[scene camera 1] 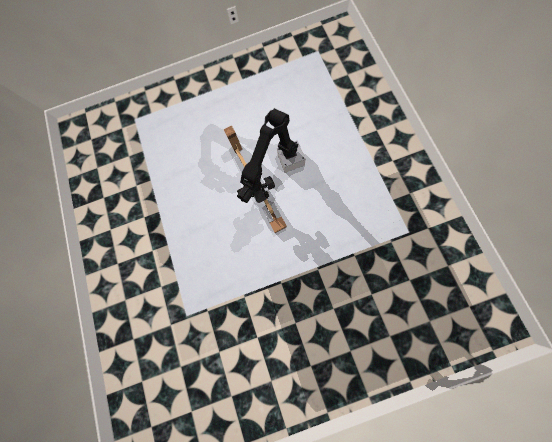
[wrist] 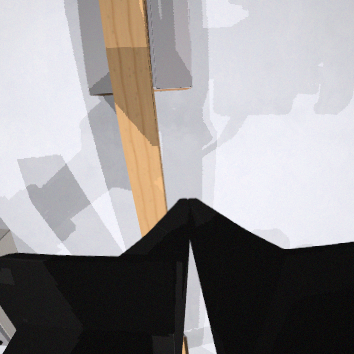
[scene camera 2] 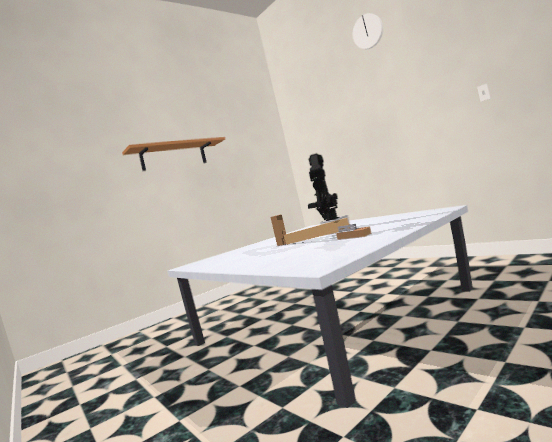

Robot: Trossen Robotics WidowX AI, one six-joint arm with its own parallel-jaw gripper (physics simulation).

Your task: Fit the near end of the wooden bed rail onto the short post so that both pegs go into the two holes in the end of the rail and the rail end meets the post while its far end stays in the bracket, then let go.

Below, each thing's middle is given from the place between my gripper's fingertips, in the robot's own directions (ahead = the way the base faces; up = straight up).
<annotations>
Now: hand 10 cm to the left of the wooden bed rail [wrist: 126, 42] and 6 cm above it.
</annotations>
